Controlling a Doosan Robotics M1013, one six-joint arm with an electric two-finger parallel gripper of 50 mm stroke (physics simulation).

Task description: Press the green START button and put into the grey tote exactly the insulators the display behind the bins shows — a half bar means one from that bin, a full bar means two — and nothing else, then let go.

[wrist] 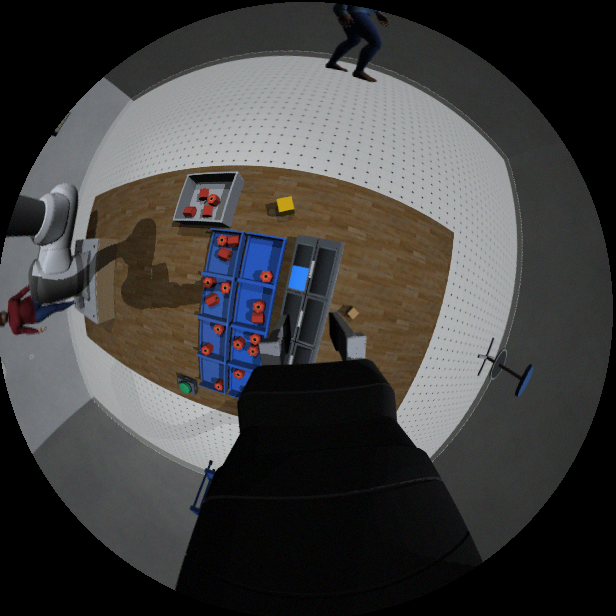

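Note:
In the wrist view I look down from high above the wooden table. The grey tote (208,198) at the upper left holds several red insulators. The blue bins (238,304) in the middle hold red insulators in most compartments. The grey display (307,298) stands right of the bins, with one lit blue bar (298,277) filling about half of its cell. The green START button (185,385) sits at the lower left of the bins. My gripper (313,336) hangs open and empty above the display's lower end.
A yellow block (285,204) lies right of the tote and a small tan block (350,312) right of the display. The arm's base (54,241) is at the left table edge. Two people stand on the floor, at the top (356,37) and far left (22,313).

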